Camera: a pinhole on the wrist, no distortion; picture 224 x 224 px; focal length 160.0 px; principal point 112.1 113.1 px. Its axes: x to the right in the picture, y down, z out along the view. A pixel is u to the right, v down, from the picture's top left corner.
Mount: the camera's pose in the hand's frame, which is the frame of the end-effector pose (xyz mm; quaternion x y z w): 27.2 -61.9 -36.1 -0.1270 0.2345 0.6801 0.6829
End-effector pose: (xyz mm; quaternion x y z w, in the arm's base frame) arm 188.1 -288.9 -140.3 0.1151 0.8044 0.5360 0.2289
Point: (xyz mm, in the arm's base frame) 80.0 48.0 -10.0
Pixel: 185.1 55.4
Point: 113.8 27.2 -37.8
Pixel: 172.6 67.0
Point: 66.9 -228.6 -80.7
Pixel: outside the picture
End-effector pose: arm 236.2 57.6 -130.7 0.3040 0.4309 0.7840 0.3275
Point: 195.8 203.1 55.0
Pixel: 157.6 37.8
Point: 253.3 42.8 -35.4
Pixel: 211.8 168.6
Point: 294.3 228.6 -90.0
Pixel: 36.7 65.7
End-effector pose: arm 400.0 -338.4 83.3 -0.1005 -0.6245 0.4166 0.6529
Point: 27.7 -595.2 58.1
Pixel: 49.1 206.5
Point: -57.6 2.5 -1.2
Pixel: 201.0 75.0
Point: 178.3 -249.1 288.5
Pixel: 77.8 14.7
